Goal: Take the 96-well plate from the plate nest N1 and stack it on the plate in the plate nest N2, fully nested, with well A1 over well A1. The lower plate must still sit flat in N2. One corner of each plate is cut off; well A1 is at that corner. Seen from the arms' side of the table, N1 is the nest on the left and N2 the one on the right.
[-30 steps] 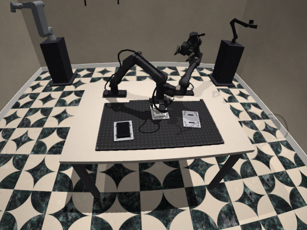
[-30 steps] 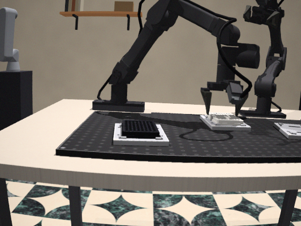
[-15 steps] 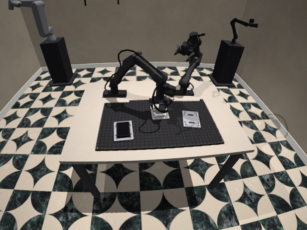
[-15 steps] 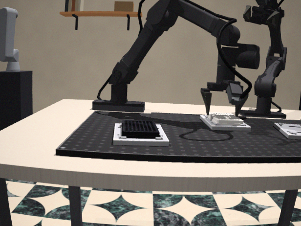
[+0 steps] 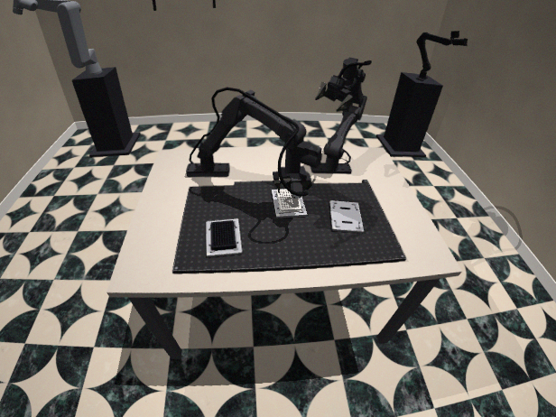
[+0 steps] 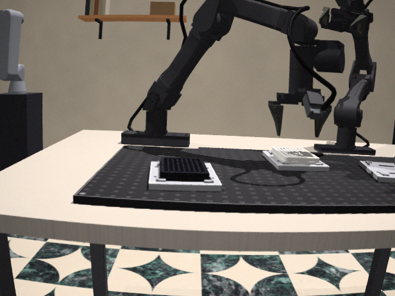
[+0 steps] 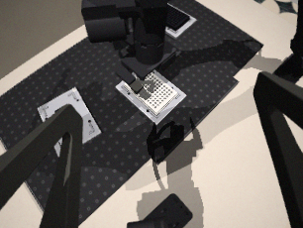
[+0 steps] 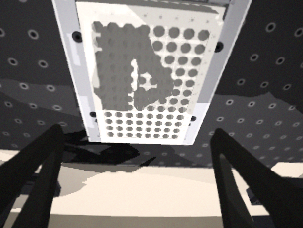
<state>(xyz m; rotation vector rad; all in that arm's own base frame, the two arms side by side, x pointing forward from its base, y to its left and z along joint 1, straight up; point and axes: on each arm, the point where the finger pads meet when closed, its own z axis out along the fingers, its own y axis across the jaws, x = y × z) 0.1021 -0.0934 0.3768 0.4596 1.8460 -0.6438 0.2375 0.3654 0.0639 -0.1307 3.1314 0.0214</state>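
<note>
The white 96-well plate lies 5 cm below my right hand. Also, from my right hand: black 96-well plate 17 cm ahead, 26 cm to the right, 5 cm below.
</note>
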